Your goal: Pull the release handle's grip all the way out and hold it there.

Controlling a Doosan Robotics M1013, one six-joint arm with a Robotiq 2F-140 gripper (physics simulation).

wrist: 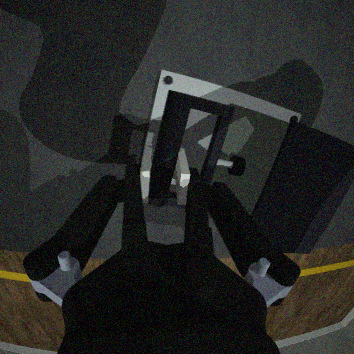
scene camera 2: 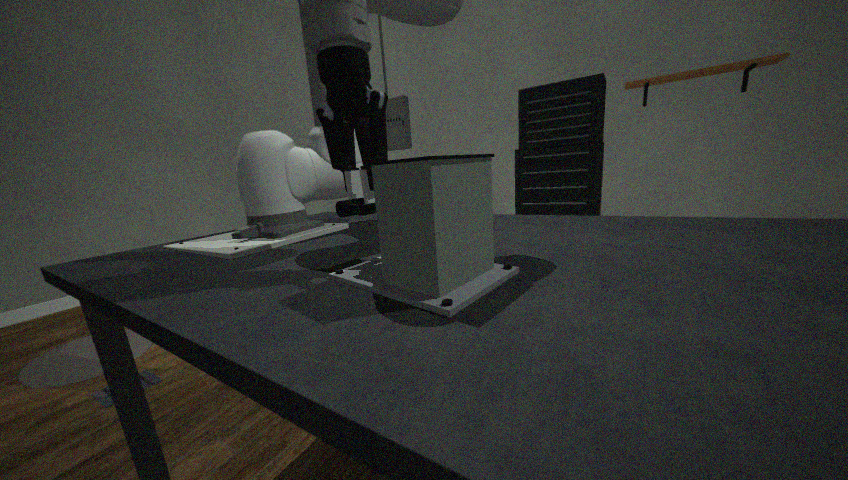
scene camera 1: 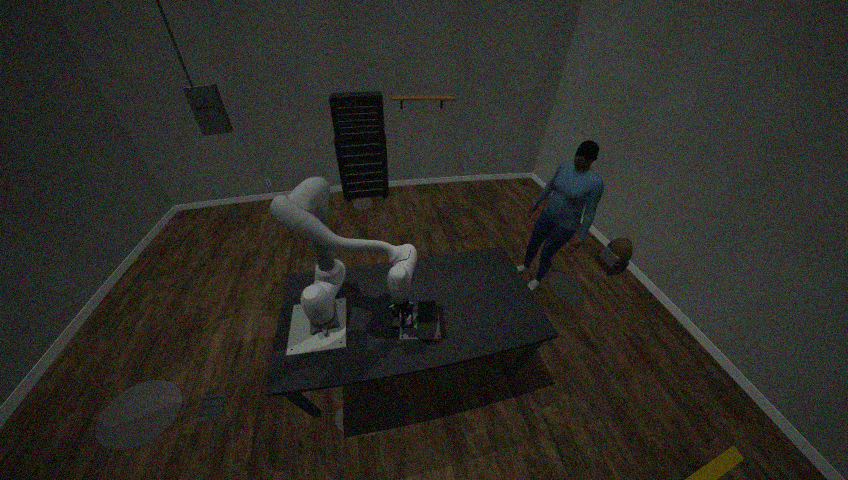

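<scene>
The release handle's grip [wrist: 168, 135] [scene camera 2: 351, 207] is a black bar on the side of a grey-green housing [scene camera 2: 437, 231] [scene camera 1: 427, 310] that faces the arm's base. In the wrist view it is the near bar of a black frame, with a short light rod and black knob [wrist: 236, 165] behind it. My gripper [wrist: 163, 158] [scene camera 2: 358, 183] [scene camera 1: 405, 320] points down with its fingertips on either side of the bar, and is shut on it. The grip stands apart from the housing, above the white base plate [wrist: 200, 89] [scene camera 2: 479, 289]. The rod's far end is unclear.
The housing stands right beside my fingers, its top [wrist: 300, 185] about level with them in scene camera 2. The arm's white mounting plate [scene camera 1: 297, 342] [scene camera 2: 208, 245] is on the same dark table [scene camera 1: 487, 297] [scene camera 2: 624, 333]. A person in blue [scene camera 1: 571, 193] stands beyond the table's far right corner.
</scene>
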